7 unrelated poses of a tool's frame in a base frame.
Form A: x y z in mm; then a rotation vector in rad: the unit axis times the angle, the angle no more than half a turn.
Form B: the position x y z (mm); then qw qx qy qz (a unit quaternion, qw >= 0). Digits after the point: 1 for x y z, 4 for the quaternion.
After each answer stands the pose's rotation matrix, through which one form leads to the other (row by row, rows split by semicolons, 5 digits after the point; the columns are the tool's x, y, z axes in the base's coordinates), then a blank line. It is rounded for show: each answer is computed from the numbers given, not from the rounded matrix.
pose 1, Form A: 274.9 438.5 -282.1 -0.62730 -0.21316 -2.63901
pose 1, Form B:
274.9 438.5 -282.1 0.2088 -0.2255 -0.0766 -0.9485
-0.81114 0.43065 0.39573; -0.36155 -0.90107 0.23950; 0.45972 0.05119 0.88659

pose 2, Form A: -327.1 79.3 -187.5 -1.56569 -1.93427 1.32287
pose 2, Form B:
-327.1 79.3 -187.5 0.1609 -0.5483 -0.6774 0.4633
-0.34692 0.59370 -0.72607; 0.89194 -0.03051 -0.45112; -0.28998 -0.80411 -0.51896

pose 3, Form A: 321.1 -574.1 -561.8 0.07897 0.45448 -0.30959
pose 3, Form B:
321.1 -574.1 -561.8 0.9617 0.0390 0.2243 -0.1528
0.85265 0.31140 0.41955; -0.27642 0.95026 -0.14353; -0.44337 0.00641 0.89631

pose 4, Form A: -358.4 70.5 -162.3 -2.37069 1.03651 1.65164
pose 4, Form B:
-358.4 70.5 -162.3 0.0360 -0.7718 0.3375 0.5377
0.19398 -0.55960 -0.80574; -0.48219 -0.76966 0.41846; -0.85432 0.30735 -0.41913

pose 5, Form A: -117.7 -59.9 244.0 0.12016 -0.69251 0.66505
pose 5, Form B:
-117.7 -59.9 244.0 0.8852 0.0578 -0.3329 0.3197
0.57393 -0.60448 -0.55246; 0.52756 0.78891 -0.31513; 0.62633 -0.11059 0.77168

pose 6, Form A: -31.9 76.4 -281.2 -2.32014 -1.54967 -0.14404
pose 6, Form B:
-31.9 76.4 -281.2 0.1730 -0.8179 -0.5463 -0.0508
0.39792 0.91128 -0.10598; 0.87613 -0.34320 0.33853; 0.27212 -0.22756 -0.93497

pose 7, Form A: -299.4 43.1 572.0 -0.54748 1.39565 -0.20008
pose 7, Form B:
-299.4 43.1 572.0 0.7274 -0.2484 0.6332 -0.0908
0.18167 -0.18249 0.96628; -0.44661 0.86013 0.24641; -0.87609 -0.47631 0.07476

